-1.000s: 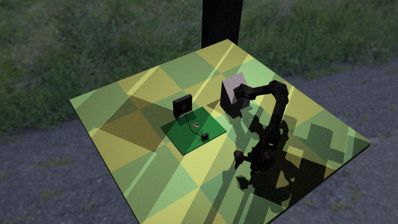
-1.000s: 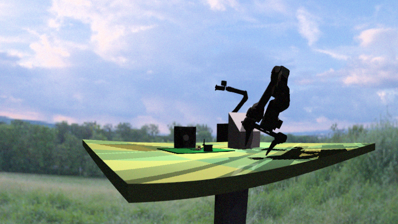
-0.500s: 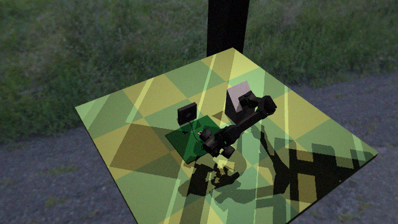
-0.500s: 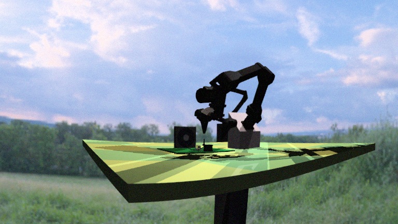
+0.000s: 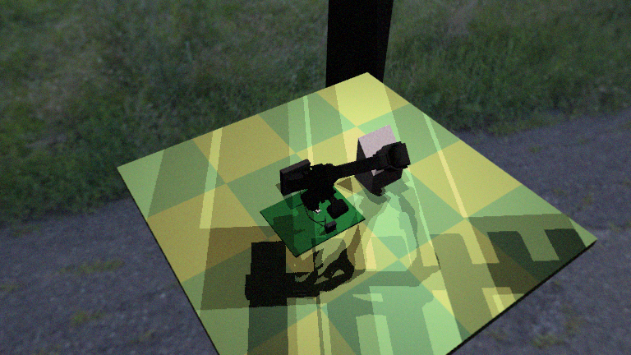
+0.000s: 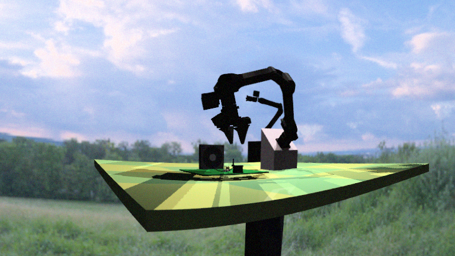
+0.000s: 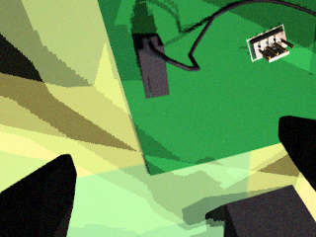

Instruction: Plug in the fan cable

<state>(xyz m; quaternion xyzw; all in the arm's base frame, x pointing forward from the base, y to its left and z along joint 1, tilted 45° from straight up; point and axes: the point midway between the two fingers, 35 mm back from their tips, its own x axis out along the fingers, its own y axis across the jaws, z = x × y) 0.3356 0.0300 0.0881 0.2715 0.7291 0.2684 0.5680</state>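
Right now the black plug is 1 cm behind my gripper tip and 10 cm below it. The rest, counted from my gripper tip: green board 1 cm ahead, 9 cm to the right, 13 cm below; then black fan 2 cm behind, 24 cm to the right, 6 cm below.
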